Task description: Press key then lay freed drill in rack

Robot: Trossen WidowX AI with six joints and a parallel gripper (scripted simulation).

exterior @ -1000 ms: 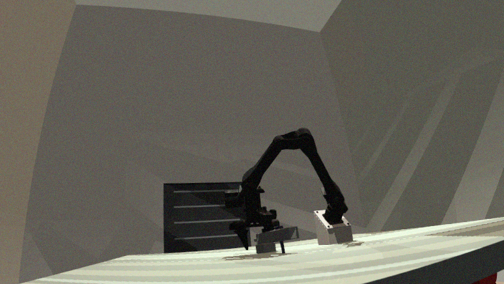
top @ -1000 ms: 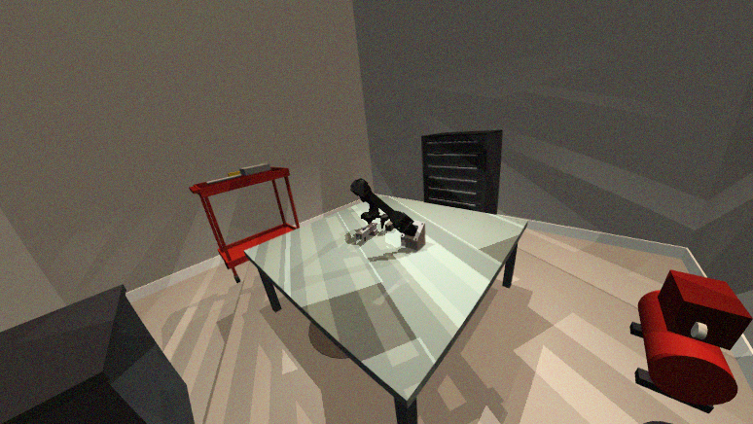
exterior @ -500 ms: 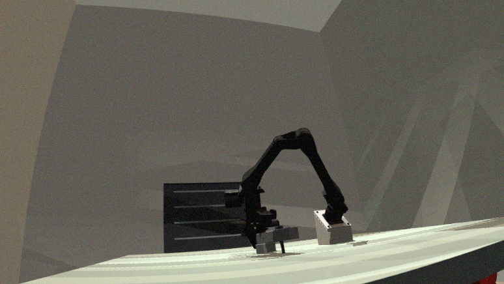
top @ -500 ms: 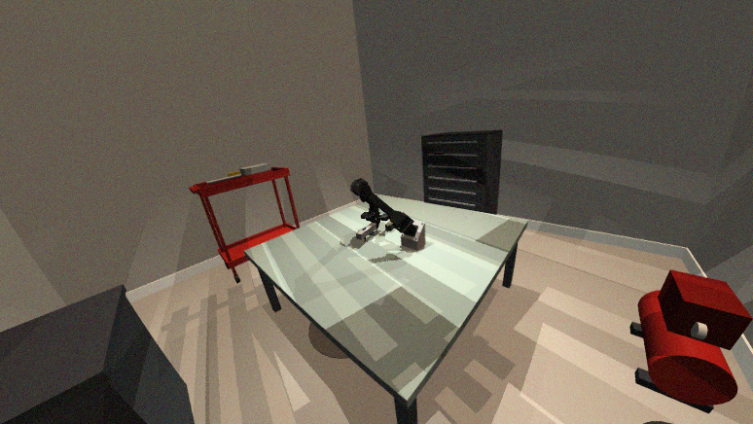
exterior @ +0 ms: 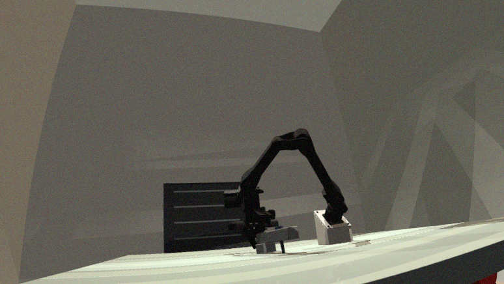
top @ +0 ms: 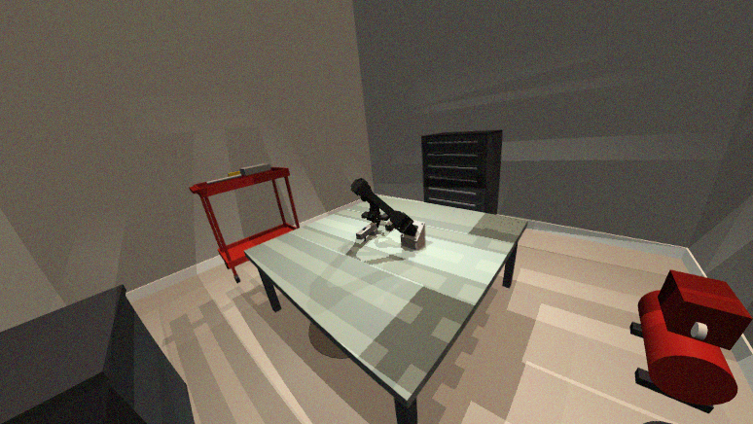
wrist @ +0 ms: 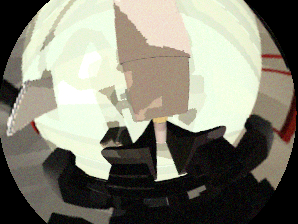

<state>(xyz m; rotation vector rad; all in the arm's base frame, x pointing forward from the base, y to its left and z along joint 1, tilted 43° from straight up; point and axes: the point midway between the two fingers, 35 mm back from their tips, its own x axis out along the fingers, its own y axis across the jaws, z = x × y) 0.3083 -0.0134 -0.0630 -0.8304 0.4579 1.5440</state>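
My gripper tip is 50 mm to the right of the drill, 30 mm below it and 10 mm past it. From my gripper tip the other things lie so: blue key (150 mm to the left, 40 mm behind, 40 mm above); rack (60 mm to the right, 60 mm behind); grey fixture block (120 mm to the left, 30 mm behind, 30 mm above).
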